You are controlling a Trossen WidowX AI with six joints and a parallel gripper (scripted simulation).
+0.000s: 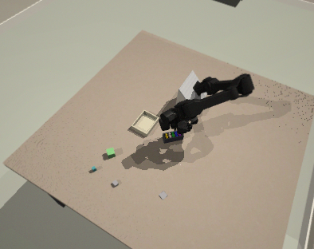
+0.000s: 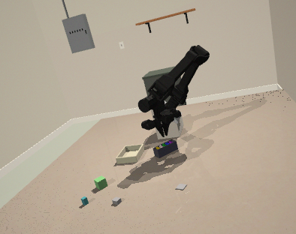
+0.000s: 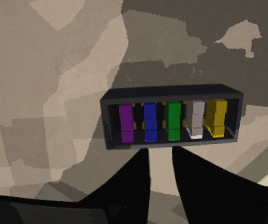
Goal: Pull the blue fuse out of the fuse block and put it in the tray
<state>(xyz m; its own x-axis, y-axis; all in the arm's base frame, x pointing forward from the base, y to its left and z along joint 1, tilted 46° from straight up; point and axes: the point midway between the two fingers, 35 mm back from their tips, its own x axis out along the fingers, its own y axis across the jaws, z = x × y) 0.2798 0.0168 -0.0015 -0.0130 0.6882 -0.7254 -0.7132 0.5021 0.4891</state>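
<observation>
Now: gripper tip 1 cm short of the cream tray, 18 cm to the left of it and 7 cm above it. Round my gripper tip: green cube 26 cm ahead, 23 cm to the right, 6 cm below; grey cube 38 cm ahead, 13 cm to the right, 7 cm below; flat grey tile 31 cm ahead, 10 cm to the left, 7 cm below.
</observation>
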